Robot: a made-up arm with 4 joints. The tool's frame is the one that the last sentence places.
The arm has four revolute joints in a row. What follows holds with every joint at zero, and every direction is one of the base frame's.
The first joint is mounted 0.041 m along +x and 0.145 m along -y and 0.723 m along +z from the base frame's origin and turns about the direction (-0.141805, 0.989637, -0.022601).
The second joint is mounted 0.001 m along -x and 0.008 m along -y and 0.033 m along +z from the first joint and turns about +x.
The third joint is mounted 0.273 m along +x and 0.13 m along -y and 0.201 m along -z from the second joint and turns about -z.
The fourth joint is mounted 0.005 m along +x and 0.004 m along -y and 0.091 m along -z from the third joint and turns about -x.
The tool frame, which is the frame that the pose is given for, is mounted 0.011 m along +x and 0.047 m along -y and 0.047 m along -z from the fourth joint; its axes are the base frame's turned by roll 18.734, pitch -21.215 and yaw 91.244 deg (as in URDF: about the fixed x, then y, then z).
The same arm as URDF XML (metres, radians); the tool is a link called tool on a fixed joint. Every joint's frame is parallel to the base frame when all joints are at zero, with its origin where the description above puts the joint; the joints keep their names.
<robot name="arm">
<joint name="tool_joint" type="fixed"><parent link="link4"/><child link="tool"/><origin xyz="0.011 -0.047 -0.047" rpy="0.327 -0.3703 1.5925"/></joint>
<joint name="joint 4" type="continuous"><parent link="link3"/><child link="link4"/><origin xyz="0.005 -0.004 -0.091"/><axis xyz="-1 0 0"/></joint>
<joint name="joint 3" type="continuous"><parent link="link2"/><child link="link3"/><origin xyz="0.273 -0.13 -0.201"/><axis xyz="0 0 -1"/></joint>
<joint name="joint 2" type="continuous"><parent link="link1"/><child link="link2"/><origin xyz="-0.001 -0.008 0.033"/><axis xyz="1 0 0"/></joint>
<joint name="joint 1" type="continuous"><parent link="base"/><child link="link1"/><origin xyz="0.041 -0.145 0.723"/><axis xyz="-0.141805 0.989637 -0.022601"/></joint>
<link name="base"/>
<link name="link1"/>
<link name="link2"/>
<link name="link3"/>
<link name="link4"/>
<link name="tool"/>
</robot>

